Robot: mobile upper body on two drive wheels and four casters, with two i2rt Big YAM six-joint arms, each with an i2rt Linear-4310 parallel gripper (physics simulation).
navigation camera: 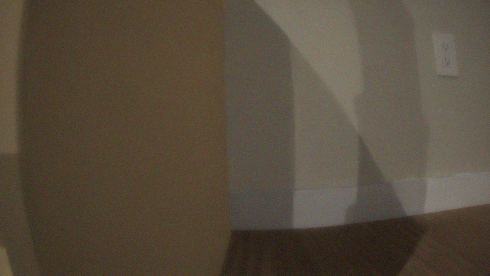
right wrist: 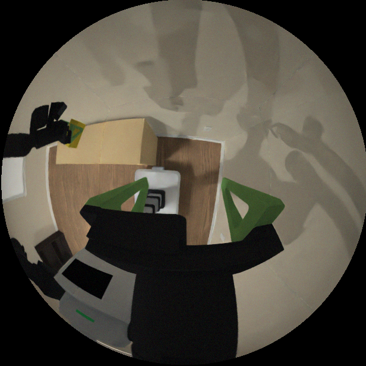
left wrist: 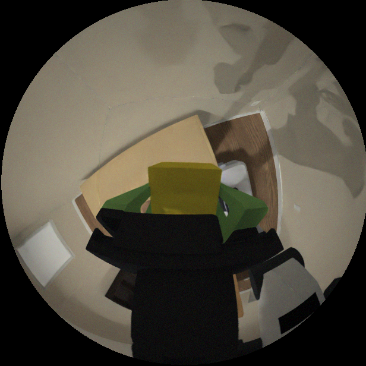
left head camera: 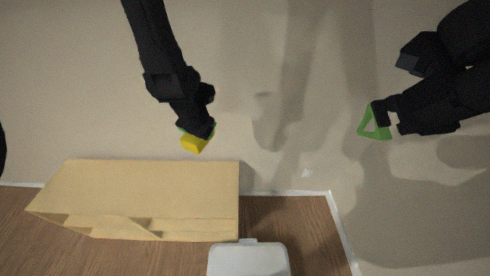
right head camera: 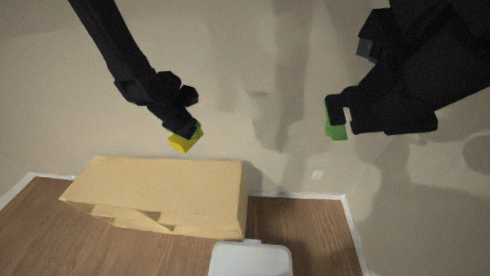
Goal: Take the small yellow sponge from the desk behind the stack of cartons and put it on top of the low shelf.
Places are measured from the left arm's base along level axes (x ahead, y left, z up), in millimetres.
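Pixels of known places: left gripper, between the fingertips: (left head camera: pixel 203 135) (right head camera: pixel 192 135); right gripper, between the fingertips: (left head camera: pixel 378 130) (right head camera: pixel 352 129).
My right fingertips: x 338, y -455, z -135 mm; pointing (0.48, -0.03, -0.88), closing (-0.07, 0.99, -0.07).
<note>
Ahead of a thing's pixels: the offset from my right fingertips to its middle. "spot": to the spot under its first point. Level surfaces: height alone.
The small yellow sponge @(141 mm ahead, 433 mm left, 167 mm down) (left head camera: pixel 194 143) (right head camera: pixel 182 143) (left wrist: pixel 184 189) (right wrist: pixel 78 123) is held between the green fingers of my left gripper (left head camera: pixel 198 132), which is shut on it. In both head camera views they appear just above the far edge of the low shelf's top, in the air. The low shelf @(664 mm down) (left head camera: pixel 150 185) (right head camera: pixel 170 181) (left wrist: pixel 172 145) (right wrist: pixel 120 142) is pale wood with a flat top; its side panel @(spot: 88 mm ahead, 297 mm left, 1050 mm down) (navigation camera: pixel 125 125) fills the left of the navigation view. My right gripper (right wrist: pixel 184 181) is open and empty, to the right of the shelf. The carton stack and desk are not identifiable.
The robot's white base (left head camera: pixel 248 259) (right head camera: pixel 251 259) (right wrist: pixel 170 180) stands close in front of the shelf's right end. A wall with a white baseboard (navigation camera: pixel 325 206) runs behind the shelf, and another wall is at the right. A dark brown object (right wrist: pixel 54 250) stands at the lower left of the right wrist view.
</note>
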